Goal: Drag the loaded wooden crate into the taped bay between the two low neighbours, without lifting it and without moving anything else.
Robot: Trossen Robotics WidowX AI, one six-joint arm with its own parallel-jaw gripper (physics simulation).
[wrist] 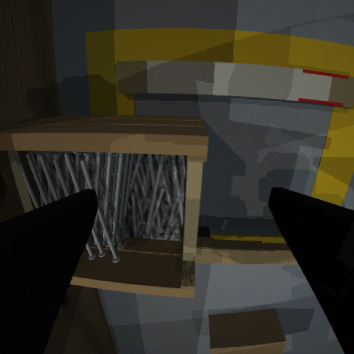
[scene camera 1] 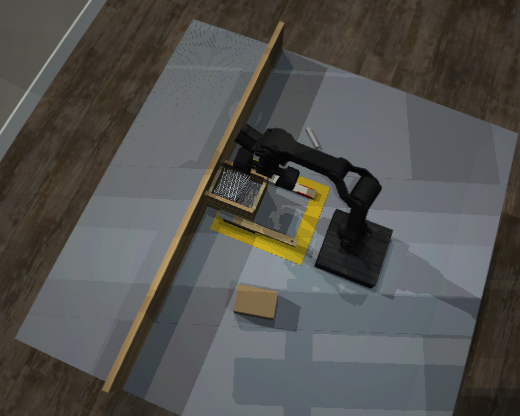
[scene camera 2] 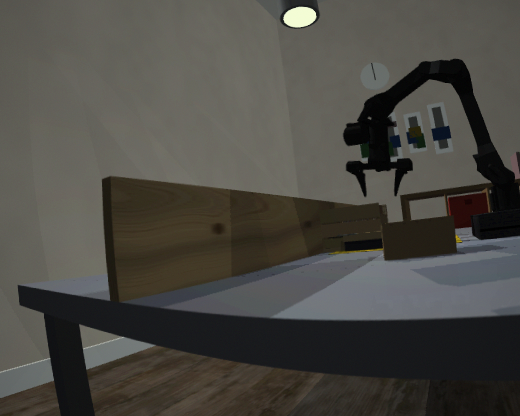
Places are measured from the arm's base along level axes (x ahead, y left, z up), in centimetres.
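Pixels of known places: gripper, fingertip midpoint: (wrist: 185, 197) (scene camera 1: 262, 178) (scene camera 2: 380, 196); arm's base at its link origin: (scene camera 1: 351, 245) (scene camera 2: 507, 210).
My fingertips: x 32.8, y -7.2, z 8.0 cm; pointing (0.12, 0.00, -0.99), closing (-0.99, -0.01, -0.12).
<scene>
Ahead of a thing's pixels: the offset from my fingertips to its middle.
The wooden crate @(dx +6.9, dy +4.0, dz -7.9 cm) (scene camera 1: 231, 206) (scene camera 2: 352, 227) (wrist: 115, 142), loaded with loose grey nails, stands upright at the bay's end by the long board. The taped bay (scene camera 1: 315, 215) (wrist: 175, 42) has a yellow border. Its low neighbours are a pale bar with red edge lines @(dx -4.7, dy -6.3, dz -12.8 cm) (scene camera 1: 304, 190) (wrist: 225, 79) and a thin wooden strip @(dx -3.5, dy +12.4, dz -11.4 cm) (scene camera 1: 270, 233) (wrist: 240, 255). My gripper (scene camera 2: 381, 195) (wrist: 185, 197) is open and empty, pointing down above the crate's height. In the wrist view the crate's right wall shows between the fingers. The fingertips are hidden in scene camera 1.
A long upright wooden board (scene camera 1: 153, 285) (scene camera 2: 200, 230) runs along the crate's far side. A brown block @(dx -11.5, dy +34.0, dz -10.6 cm) (scene camera 1: 256, 301) (scene camera 2: 420, 239) (wrist: 245, 327) stands apart from the bay. A small white stick @(dx -9.8, dy -25.0, dz -13.0 cm) (scene camera 1: 312, 138) lies beyond the arm's forearm.
</scene>
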